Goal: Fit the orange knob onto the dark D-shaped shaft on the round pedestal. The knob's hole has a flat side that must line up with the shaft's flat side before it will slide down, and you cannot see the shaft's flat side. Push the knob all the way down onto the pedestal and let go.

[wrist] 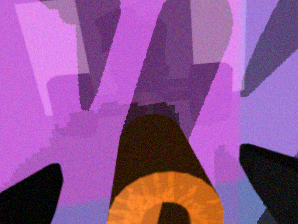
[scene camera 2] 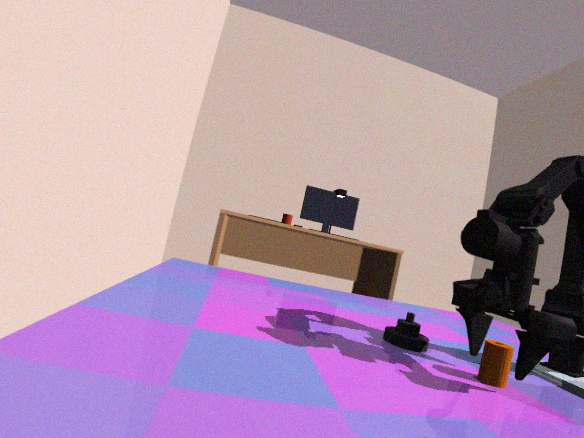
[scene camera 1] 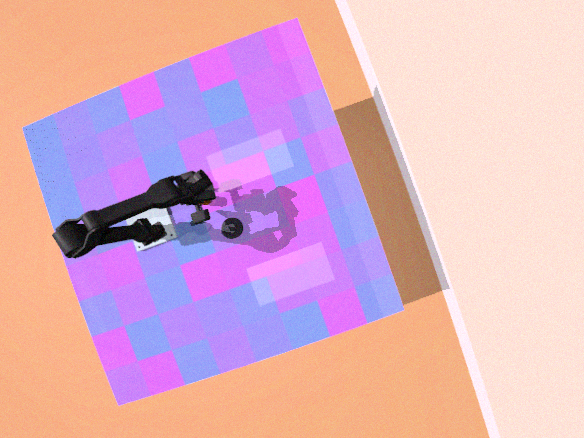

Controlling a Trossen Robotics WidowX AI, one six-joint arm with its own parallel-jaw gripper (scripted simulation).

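Scene camera 2 gives me my own gripper (scene camera 2: 493, 366), which is open and holds nothing. An orange knob (scene camera 2: 496, 360) appears in that same view, and so does a round pedestal (scene camera 2: 406, 334). In the wrist view I find my gripper again (wrist: 152, 161).
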